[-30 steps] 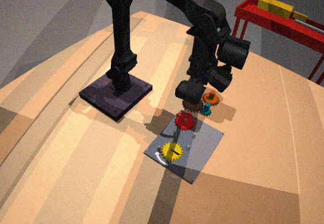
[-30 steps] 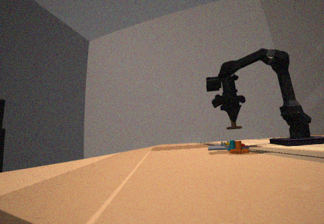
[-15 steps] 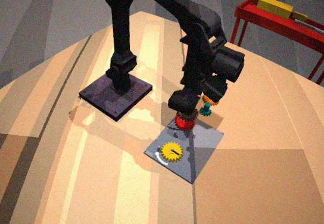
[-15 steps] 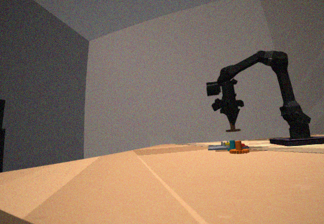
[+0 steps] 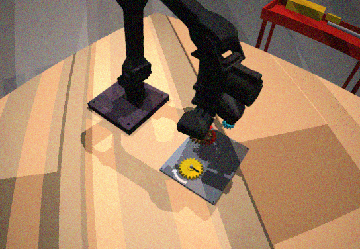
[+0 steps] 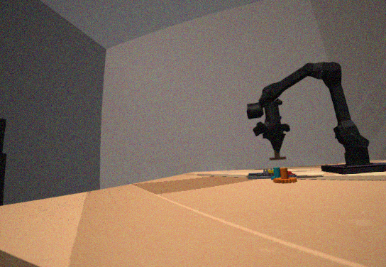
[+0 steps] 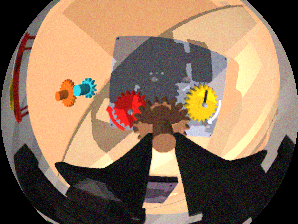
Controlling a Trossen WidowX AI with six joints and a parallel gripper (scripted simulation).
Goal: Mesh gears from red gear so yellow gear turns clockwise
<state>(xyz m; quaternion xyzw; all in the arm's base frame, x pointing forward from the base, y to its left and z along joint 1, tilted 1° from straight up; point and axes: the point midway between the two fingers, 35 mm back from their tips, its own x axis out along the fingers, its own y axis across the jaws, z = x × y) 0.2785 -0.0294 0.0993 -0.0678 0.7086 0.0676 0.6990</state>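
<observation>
Right now the yellow gear is 8 cm below my gripper tip, 7 cm to the right of it and 2 cm ahead of it. From my gripper tip the other things lie so: red gear (8 cm below, 5 cm to the left, 1 cm behind); brown gear (1 cm below); white arrow (11 cm to the right, 8 cm below, 1 cm ahead).
</observation>
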